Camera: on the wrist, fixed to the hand. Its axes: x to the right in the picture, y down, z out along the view.
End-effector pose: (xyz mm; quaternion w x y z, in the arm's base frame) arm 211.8 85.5 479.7 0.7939 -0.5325 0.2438 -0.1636
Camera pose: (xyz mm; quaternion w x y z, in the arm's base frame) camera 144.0 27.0 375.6 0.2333 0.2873 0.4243 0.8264
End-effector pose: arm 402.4 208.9 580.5 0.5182 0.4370 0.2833 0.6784
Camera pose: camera 266.5 191.0 588.6 0.6751 -0.3997 0.4360 -0.4410
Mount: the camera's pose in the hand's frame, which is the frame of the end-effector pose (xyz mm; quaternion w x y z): -3.6 74.1 -115.5 0.0005 0.0814 -0.1131 0.9902
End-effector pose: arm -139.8 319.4 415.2 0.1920 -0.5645 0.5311 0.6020
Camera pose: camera -145.4 195.0 473.0 0.4900 -0.6094 -0.5865 -0.2110
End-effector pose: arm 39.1 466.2 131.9 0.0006 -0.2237 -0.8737 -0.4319
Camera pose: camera 49.1 416.6 259.5 0.3471 -0.9141 0.1859 0.0968
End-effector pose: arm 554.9 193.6 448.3 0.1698 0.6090 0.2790 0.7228
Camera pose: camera 450.0 110.5 478.8 0.7337 -0.3722 0.5633 -0.0769
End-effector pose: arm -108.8 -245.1 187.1 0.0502 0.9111 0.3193 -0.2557
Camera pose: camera -16.1 -276.3 283.4 0.2152 0.2918 -0.9286 -0.0795
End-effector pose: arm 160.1 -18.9 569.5 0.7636 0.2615 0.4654 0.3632
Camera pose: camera 31.9 29.7 576.4 0.3279 -0.5642 0.3155 -0.6889
